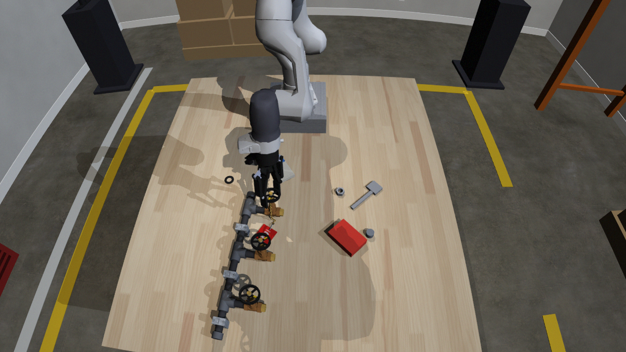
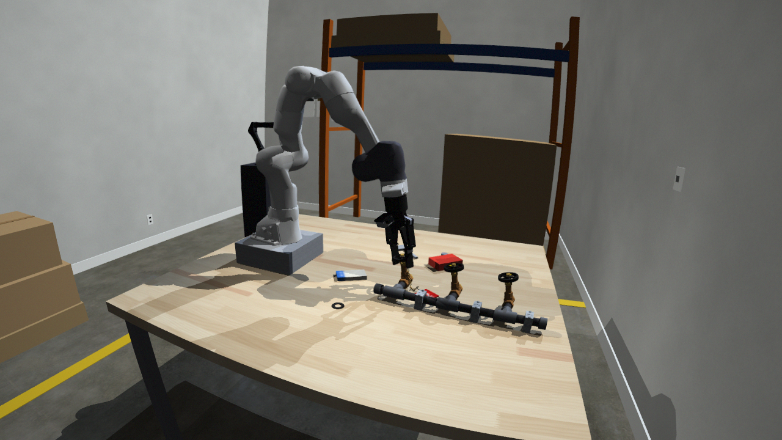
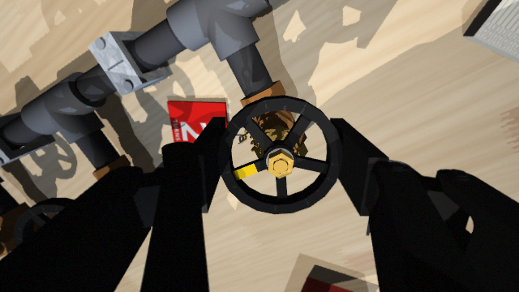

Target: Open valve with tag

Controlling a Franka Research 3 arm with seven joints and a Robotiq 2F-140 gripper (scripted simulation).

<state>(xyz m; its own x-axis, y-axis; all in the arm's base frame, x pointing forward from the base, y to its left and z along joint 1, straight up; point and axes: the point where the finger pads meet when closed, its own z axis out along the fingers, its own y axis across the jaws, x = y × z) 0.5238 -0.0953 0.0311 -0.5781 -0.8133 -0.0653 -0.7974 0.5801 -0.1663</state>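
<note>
The red tag is 120 mm below my hand, 90 mm ahead of it and 20 mm to the right of it. Round my hand: blue-and-white box (200 mm behind, 110 mm below, 30 mm to the left); then nut (260 mm to the left, 110 mm below, 80 mm behind); then black washer (200 mm to the right, 160 mm behind, 120 mm below).
</note>
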